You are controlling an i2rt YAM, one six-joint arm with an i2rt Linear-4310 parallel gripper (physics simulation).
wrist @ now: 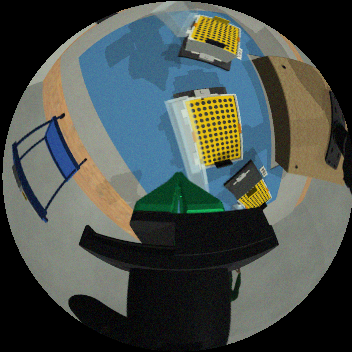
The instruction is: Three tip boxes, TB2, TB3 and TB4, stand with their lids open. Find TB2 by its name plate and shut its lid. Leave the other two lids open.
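Frame: origin at the arm's base, x back, y right, z up, level; metres.
Seen in the pictures: gripper, fingertip midpoint: [178, 176].
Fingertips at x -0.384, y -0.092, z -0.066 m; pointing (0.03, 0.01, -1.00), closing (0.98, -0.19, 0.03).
Offsets run from my fingertips to a thing's top centre. "pt": to the spot under its first point. Level surfaces: height alone.
Three tip boxes with yellow perforated tops show in the wrist view: one at the top @[pt dz -0.070, dx +0.109, dy +0.221 m] [216, 35], a large-looking one at the centre right [216, 130], and one at the lower right [256, 196], partly behind the gripper body. The centre box's clear lid @[pt dz +0.024, dx +0.012, dy +0.057 m] [181, 127] stands open along its left side. The top box's clear lid [176, 19] is also open. The lower right box's lid is largely hidden. Small white plates by the top box @[pt dz -0.124, dx +0.184, dy +0.211 m] [240, 53] and lower right box @[pt dz -0.125, dx +0.243, dy -0.123 m] [263, 171] are unreadable. My gripper [178, 176] is shut and empty, its green tips left of the centre lid's lower end.
The boxes stand on a blue mat @[dz -0.127 m] [115, 115]. A tan board [305, 120] with a dark side and a black fitting lies at the right. A blue-framed chair [61, 149] is beyond the wooden table edge [92, 180] at the left.
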